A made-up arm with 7 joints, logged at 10 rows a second.
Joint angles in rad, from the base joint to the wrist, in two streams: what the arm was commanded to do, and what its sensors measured. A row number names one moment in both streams.
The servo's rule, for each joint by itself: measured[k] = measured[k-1] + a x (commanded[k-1-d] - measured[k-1]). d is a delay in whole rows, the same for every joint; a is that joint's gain. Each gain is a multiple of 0.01, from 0.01 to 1. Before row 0 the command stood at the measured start. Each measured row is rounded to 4 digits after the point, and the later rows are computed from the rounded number. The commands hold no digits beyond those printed.
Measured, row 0:
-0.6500, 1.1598, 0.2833, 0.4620, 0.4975, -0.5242, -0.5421
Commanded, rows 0 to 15:
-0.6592, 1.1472, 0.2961, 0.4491, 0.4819, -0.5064, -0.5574
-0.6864, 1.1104, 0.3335, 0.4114, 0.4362, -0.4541, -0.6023
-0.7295, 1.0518, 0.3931, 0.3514, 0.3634, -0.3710, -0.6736
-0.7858, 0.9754, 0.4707, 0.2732, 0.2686, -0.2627, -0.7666
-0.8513, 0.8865, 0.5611, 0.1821, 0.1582, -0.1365, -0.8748
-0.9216, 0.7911, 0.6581, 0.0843, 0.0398, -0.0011, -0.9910
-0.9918, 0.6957, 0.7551, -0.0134, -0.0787, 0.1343, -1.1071
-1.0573, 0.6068, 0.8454, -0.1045, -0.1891, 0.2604, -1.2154
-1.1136, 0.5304, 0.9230, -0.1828, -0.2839, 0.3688, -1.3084
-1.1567, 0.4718, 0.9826, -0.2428, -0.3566, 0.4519, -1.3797
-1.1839, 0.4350, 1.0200, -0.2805, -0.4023, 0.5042, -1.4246
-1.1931, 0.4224, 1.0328, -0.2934, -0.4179, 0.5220, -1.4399
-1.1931, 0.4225, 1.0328, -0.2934, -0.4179, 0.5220, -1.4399
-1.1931, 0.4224, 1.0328, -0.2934, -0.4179, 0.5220, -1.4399
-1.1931, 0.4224, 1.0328, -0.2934, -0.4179, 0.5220, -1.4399
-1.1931, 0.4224, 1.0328, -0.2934, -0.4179, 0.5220, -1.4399
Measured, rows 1 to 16:
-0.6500, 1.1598, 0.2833, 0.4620, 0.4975, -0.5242, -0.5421
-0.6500, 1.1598, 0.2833, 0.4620, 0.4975, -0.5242, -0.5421
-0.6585, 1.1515, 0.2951, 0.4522, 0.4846, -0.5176, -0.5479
-0.6842, 1.1244, 0.3304, 0.4212, 0.4444, -0.4941, -0.5686
-0.7259, 1.0765, 0.3881, 0.3682, 0.3772, -0.4486, -0.6085
-0.7810, 1.0098, 0.4641, 0.2960, 0.2871, -0.3798, -0.6686
-0.8457, 0.9284, 0.5533, 0.2094, 0.1801, -0.2898, -0.7470
-0.9155, 0.8378, 0.6497, 0.1143, 0.0637, -0.1830, -0.8397
-0.9857, 0.7440, 0.7467, 0.0172, -0.0545, -0.0656, -0.9413
-1.0516, 0.6534, 0.8375, -0.0753, -0.1662, 0.0550, -1.0455
-1.1086, 0.5722, 0.9162, -0.1570, -0.2639, 0.1711, -1.1454
-1.1529, 0.5059, 0.9773, -0.2222, -0.3408, 0.2750, -1.2344
-1.1814, 0.4591, 1.0166, -0.2665, -0.3918, 0.3598, -1.3067
-1.1922, 0.4349, 1.0315, -0.2869, -0.4135, 0.4198, -1.3573
-1.1930, 0.4267, 1.0327, -0.2918, -0.4172, 0.4576, -1.3887
-1.1931, 0.4239, 1.0328, -0.2930, -0.4178, 0.4814, -1.4082
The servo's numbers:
d 2
a 0.92 0.66 0.92 0.76 0.83 0.37 0.38

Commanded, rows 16 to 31:
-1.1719, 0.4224, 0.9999, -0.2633, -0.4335, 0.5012, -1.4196
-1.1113, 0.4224, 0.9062, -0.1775, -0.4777, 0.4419, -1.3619
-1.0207, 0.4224, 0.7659, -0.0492, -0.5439, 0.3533, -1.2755
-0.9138, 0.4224, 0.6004, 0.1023, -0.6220, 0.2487, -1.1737
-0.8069, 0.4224, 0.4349, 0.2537, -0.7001, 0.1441, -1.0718
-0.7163, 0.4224, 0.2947, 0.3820, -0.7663, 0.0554, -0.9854
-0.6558, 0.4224, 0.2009, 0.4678, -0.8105, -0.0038, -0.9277
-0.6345, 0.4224, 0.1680, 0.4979, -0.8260, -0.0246, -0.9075
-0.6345, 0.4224, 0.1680, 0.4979, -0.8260, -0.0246, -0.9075
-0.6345, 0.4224, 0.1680, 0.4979, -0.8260, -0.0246, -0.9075
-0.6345, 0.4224, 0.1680, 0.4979, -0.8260, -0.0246, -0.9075
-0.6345, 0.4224, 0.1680, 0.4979, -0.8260, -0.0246, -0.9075
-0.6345, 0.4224, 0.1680, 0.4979, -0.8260, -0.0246, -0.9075
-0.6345, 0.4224, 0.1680, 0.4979, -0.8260, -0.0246, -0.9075
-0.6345, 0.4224, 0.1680, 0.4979, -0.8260, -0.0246, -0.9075
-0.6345, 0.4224, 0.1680, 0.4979, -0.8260, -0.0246, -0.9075
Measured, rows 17 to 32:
-1.1931, 0.4229, 1.0328, -0.2933, -0.4179, 0.4964, -1.4202
-1.1931, 0.4226, 1.0328, -0.2934, -0.4179, 0.5059, -1.4277
-1.1736, 0.4225, 1.0025, -0.2705, -0.4308, 0.5042, -1.4246
-1.1163, 0.4224, 0.9139, -0.1998, -0.4697, 0.4811, -1.4008
-1.0283, 0.4224, 0.7777, -0.0853, -0.5313, 0.4338, -1.3532
-0.9230, 0.4224, 0.6146, 0.0573, -0.6066, 0.3653, -1.2850
-0.8162, 0.4224, 0.4493, 0.2066, -0.6842, 0.2835, -1.2040
-0.7243, 0.4224, 0.3071, 0.3399, -0.7523, 0.1991, -1.1209
-0.6613, 0.4224, 0.2094, 0.4371, -0.8006, 0.1240, -1.0475
-0.6366, 0.4224, 0.1713, 0.4833, -0.8217, 0.0690, -0.9943
-0.6347, 0.4224, 0.1683, 0.4944, -0.8253, 0.0344, -0.9613
-0.6345, 0.4224, 0.1680, 0.4971, -0.8259, 0.0126, -0.9409
-0.6345, 0.4224, 0.1680, 0.4977, -0.8260, -0.0012, -0.9282
-0.6345, 0.4224, 0.1680, 0.4979, -0.8260, -0.0099, -0.9203
-0.6345, 0.4224, 0.1680, 0.4979, -0.8260, -0.0153, -0.9154
-0.6345, 0.4224, 0.1680, 0.4979, -0.8260, -0.0187, -0.9124

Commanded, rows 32 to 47:
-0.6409, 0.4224, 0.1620, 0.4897, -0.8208, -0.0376, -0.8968
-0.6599, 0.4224, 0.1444, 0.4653, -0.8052, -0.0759, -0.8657
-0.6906, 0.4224, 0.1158, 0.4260, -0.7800, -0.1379, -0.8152
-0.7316, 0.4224, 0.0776, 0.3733, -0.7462, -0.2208, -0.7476
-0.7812, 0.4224, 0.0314, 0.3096, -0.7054, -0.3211, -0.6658
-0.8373, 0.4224, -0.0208, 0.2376, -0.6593, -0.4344, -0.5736
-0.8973, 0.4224, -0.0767, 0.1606, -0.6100, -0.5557, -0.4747
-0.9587, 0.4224, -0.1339, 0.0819, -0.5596, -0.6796, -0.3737
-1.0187, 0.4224, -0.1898, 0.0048, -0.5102, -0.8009, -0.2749
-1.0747, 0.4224, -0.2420, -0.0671, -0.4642, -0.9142, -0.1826
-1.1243, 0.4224, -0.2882, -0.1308, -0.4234, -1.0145, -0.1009
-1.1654, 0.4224, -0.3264, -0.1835, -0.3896, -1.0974, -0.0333
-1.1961, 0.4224, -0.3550, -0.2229, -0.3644, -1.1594, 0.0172
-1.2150, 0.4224, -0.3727, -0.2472, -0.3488, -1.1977, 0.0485
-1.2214, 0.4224, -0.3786, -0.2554, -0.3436, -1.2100, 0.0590
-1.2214, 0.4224, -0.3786, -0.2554, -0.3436, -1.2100, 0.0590
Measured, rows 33 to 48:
-0.6345, 0.4224, 0.1680, 0.4979, -0.8260, -0.0209, -0.9105
-0.6345, 0.4224, 0.1680, 0.4979, -0.8260, -0.0223, -0.9094
-0.6404, 0.4224, 0.1625, 0.4917, -0.8217, -0.0280, -0.9046
-0.6583, 0.4224, 0.1458, 0.4716, -0.8080, -0.0457, -0.8898
-0.6880, 0.4224, 0.1182, 0.4369, -0.7848, -0.0798, -0.8615
-0.7281, 0.4224, 0.0808, 0.3886, -0.7528, -0.1320, -0.8182
-0.7770, 0.4224, 0.0354, 0.3286, -0.7135, -0.2020, -0.7603
-0.8325, 0.4224, -0.0163, 0.2594, -0.6685, -0.2880, -0.6894
-0.8921, 0.4224, -0.0719, 0.1843, -0.6199, -0.3870, -0.6078
-0.9534, 0.4224, -0.1289, 0.1065, -0.5699, -0.4953, -0.5188
-1.0135, 0.4224, -0.1849, 0.0292, -0.5203, -0.6084, -0.4261
-1.0698, 0.4224, -0.2374, -0.0440, -0.4737, -0.7215, -0.3336
-1.1199, 0.4224, -0.2841, -0.1100, -0.4320, -0.8299, -0.2452
-1.1618, 0.4224, -0.3230, -0.1659, -0.3968, -0.9289, -0.1647
-1.1934, 0.4224, -0.3524, -0.2092, -0.3699, -1.0142, -0.0956
-1.2133, 0.4224, -0.3711, -0.2381, -0.3524, -1.0821, -0.0408

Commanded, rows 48 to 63:
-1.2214, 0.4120, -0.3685, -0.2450, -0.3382, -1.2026, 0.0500
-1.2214, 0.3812, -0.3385, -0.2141, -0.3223, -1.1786, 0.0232
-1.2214, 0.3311, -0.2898, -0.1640, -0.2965, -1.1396, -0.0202
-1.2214, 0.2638, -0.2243, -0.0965, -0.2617, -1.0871, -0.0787
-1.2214, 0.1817, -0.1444, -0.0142, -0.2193, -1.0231, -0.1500
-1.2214, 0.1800, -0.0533, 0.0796, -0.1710, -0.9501, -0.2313
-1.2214, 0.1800, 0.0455, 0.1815, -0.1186, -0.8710, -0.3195
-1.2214, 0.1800, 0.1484, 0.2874, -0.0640, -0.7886, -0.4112
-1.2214, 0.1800, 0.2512, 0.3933, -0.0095, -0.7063, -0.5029
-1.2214, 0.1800, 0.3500, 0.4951, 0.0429, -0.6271, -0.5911
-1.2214, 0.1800, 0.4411, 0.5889, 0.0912, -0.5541, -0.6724
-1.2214, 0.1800, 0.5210, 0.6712, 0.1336, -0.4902, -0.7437
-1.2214, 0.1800, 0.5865, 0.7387, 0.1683, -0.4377, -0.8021
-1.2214, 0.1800, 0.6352, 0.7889, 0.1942, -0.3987, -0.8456
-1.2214, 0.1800, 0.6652, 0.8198, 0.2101, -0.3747, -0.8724
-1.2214, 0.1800, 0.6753, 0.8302, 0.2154, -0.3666, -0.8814
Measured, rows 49 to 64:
-1.2208, 0.4224, -0.3780, -0.2512, -0.3451, -1.1294, -0.0029
-1.2214, 0.4224, -0.3786, -0.2544, -0.3439, -1.1592, 0.0206
-1.2214, 0.4155, -0.3693, -0.2473, -0.3392, -1.1753, 0.0318
-1.2214, 0.3929, -0.3410, -0.2221, -0.3252, -1.1765, 0.0285
-1.2214, 0.3521, -0.2939, -0.1779, -0.3014, -1.1628, 0.0100
-1.2214, 0.2938, -0.2299, -0.1160, -0.2684, -1.1348, -0.0237
-1.2214, 0.2198, -0.1512, -0.0386, -0.2276, -1.0935, -0.0717
-1.2214, 0.1935, -0.0611, 0.0512, -0.1806, -1.0404, -0.1323
-1.2214, 0.1846, 0.0370, 0.1502, -0.1291, -0.9777, -0.2034
-1.2214, 0.1816, 0.1395, 0.2545, -0.0751, -0.9077, -0.2824
-1.2214, 0.1805, 0.2423, 0.3600, -0.0207, -0.8332, -0.3662
-1.2214, 0.1802, 0.3414, 0.4627, 0.0321, -0.7569, -0.4517
-1.2214, 0.1801, 0.4331, 0.5586, 0.0812, -0.6819, -0.5356
-1.2214, 0.1800, 0.5140, 0.6442, 0.1247, -0.6110, -0.6147
-1.2214, 0.1800, 0.5807, 0.7160, 0.1609, -0.5469, -0.6859
-1.2214, 0.1800, 0.6308, 0.7714, 0.1885, -0.4921, -0.7466

